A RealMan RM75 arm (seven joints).
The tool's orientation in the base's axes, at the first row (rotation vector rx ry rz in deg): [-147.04 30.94 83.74]
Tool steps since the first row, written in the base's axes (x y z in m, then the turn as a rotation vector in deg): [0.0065 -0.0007 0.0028 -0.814 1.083 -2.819]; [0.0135 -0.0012 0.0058 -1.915 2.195 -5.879]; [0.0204 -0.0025 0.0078 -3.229 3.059 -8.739]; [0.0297 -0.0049 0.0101 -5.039 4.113 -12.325]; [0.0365 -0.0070 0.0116 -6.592 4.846 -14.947]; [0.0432 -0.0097 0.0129 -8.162 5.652 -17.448]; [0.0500 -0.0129 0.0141 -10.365 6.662 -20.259]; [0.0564 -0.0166 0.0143 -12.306 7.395 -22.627]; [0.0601 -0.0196 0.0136 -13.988 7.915 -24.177]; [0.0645 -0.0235 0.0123 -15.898 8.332 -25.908]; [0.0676 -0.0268 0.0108 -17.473 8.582 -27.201]
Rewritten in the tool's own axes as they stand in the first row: [0.0008 -0.0016 -0.0069 1.769 -0.855 2.433]; [0.0016 -0.0036 -0.0142 3.604 -1.644 5.230]; [0.0034 -0.0049 -0.0212 5.229 -2.112 8.022]; [0.0063 -0.0060 -0.0305 7.197 -2.611 11.645]; [0.0087 -0.0065 -0.0374 8.539 -2.855 14.467]; [0.0113 -0.0064 -0.0442 9.752 -3.154 17.261]; [0.0142 -0.0060 -0.0513 10.888 -3.422 20.784]; [0.0179 -0.0049 -0.0576 11.833 -3.507 23.786]; [0.0210 -0.0035 -0.0611 12.251 -3.447 26.094]; [0.0250 -0.0017 -0.0651 12.742 -3.215 28.648]; [0.0285 0.0002 -0.0678 13.055 -2.930 30.657]
